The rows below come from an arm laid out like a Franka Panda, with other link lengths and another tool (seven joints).
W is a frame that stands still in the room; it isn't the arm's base.
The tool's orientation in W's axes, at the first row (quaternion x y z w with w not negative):
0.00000, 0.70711, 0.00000, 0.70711
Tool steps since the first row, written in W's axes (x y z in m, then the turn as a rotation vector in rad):
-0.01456, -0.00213, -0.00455, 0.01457, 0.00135, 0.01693
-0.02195, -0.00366, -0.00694, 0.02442, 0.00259, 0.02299
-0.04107, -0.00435, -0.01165, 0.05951, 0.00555, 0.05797
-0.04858, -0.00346, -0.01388, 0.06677, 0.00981, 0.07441
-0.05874, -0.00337, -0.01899, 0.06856, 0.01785, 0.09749
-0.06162, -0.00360, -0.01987, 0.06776, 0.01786, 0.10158
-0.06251, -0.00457, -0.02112, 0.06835, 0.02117, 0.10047
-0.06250, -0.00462, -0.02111, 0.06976, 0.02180, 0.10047
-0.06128, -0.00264, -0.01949, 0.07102, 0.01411, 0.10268
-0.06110, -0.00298, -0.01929, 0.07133, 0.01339, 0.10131
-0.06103, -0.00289, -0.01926, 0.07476, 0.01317, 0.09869
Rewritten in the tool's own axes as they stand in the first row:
0.00455, -0.00213, -0.01456, -0.01693, 0.00135, 0.01457
0.00694, -0.00366, -0.02195, -0.02299, 0.00259, 0.02442
0.01165, -0.00435, -0.04107, -0.05797, 0.00555, 0.05951
0.01388, -0.00346, -0.04858, -0.07441, 0.00981, 0.06677
0.01899, -0.00337, -0.05874, -0.09749, 0.01785, 0.06856
0.01987, -0.00360, -0.06162, -0.10158, 0.01786, 0.06776
0.02112, -0.00457, -0.06251, -0.10047, 0.02117, 0.06835
0.02111, -0.00462, -0.06250, -0.10047, 0.02180, 0.06976
0.01949, -0.00264, -0.06128, -0.10268, 0.01411, 0.07102
0.01929, -0.00298, -0.06110, -0.10131, 0.01339, 0.07133
0.01926, -0.00289, -0.06103, -0.09869, 0.01317, 0.07476

